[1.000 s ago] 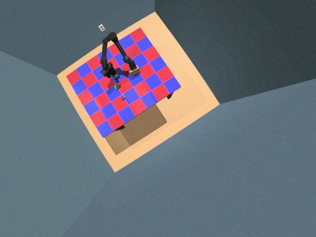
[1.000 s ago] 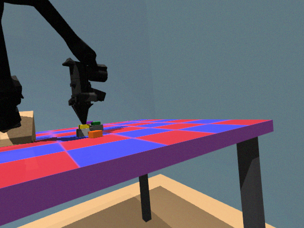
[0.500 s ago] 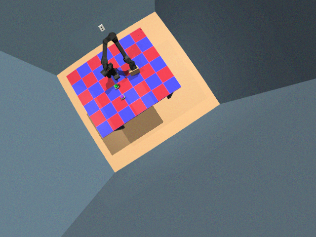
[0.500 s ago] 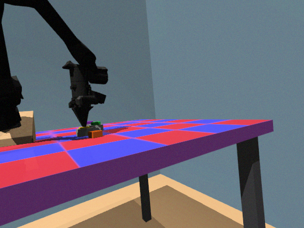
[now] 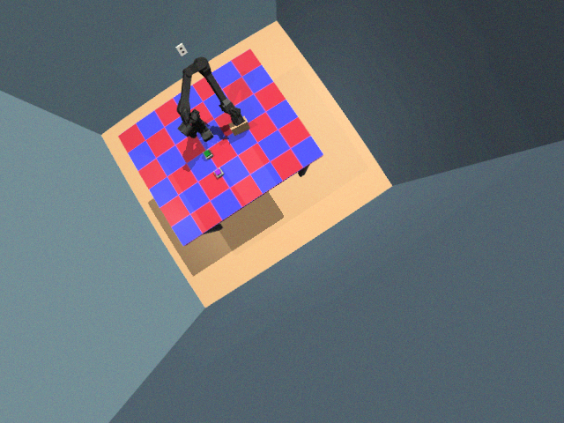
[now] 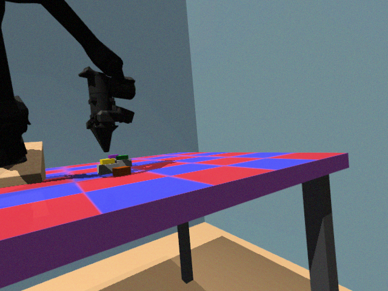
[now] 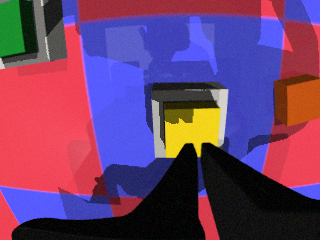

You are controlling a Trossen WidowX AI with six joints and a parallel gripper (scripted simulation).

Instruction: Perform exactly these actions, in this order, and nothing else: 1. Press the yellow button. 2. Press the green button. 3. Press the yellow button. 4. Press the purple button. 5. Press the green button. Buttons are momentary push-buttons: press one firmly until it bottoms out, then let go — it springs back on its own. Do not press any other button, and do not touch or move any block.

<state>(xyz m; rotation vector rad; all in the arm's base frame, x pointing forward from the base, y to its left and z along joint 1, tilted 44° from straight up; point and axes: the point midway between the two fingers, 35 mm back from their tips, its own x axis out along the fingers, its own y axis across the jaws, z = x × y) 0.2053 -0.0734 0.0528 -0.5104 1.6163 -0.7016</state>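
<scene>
Now: gripper tip 3 cm above the yellow button. Round my gripper tip: green button 11 cm to the left, 8 cm ahead, 3 cm below; orange block 9 cm to the right, 5 cm below, 1 cm ahead; purple button 25 cm to the left, 9 cm ahead, 3 cm below.
</scene>
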